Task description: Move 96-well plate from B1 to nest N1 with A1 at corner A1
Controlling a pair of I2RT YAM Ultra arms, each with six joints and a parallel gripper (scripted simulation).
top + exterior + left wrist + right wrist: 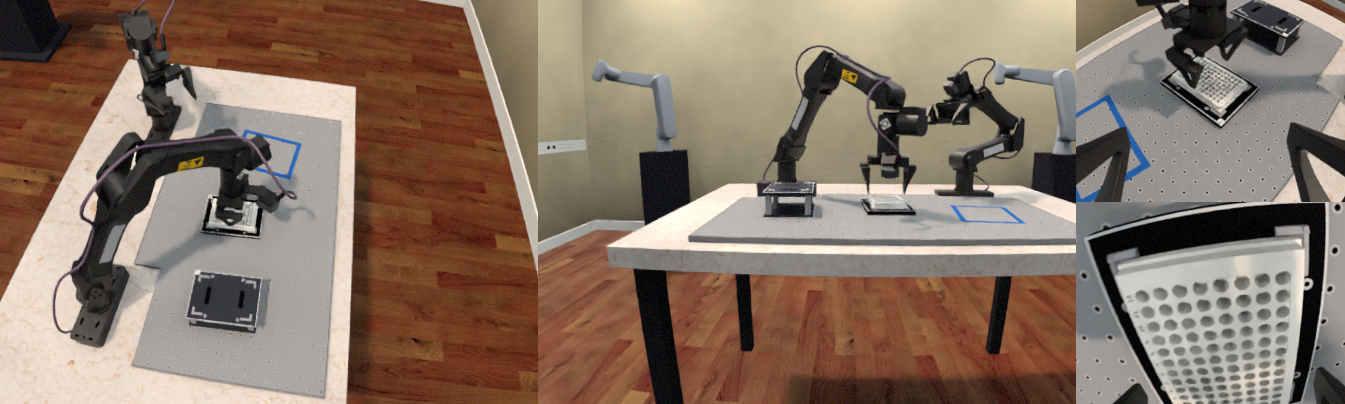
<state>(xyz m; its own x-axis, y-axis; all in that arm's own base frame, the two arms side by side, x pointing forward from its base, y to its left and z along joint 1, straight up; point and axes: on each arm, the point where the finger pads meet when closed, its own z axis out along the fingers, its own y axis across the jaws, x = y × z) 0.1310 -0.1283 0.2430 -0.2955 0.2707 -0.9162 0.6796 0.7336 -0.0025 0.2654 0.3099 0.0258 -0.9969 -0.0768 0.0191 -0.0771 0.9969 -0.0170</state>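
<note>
The white 96-well plate lies 30 mm below my right hand. The rest, counted from my right hand: A1 mark: 60 mm behind, 200 mm to the right, 10 mm above.
</note>
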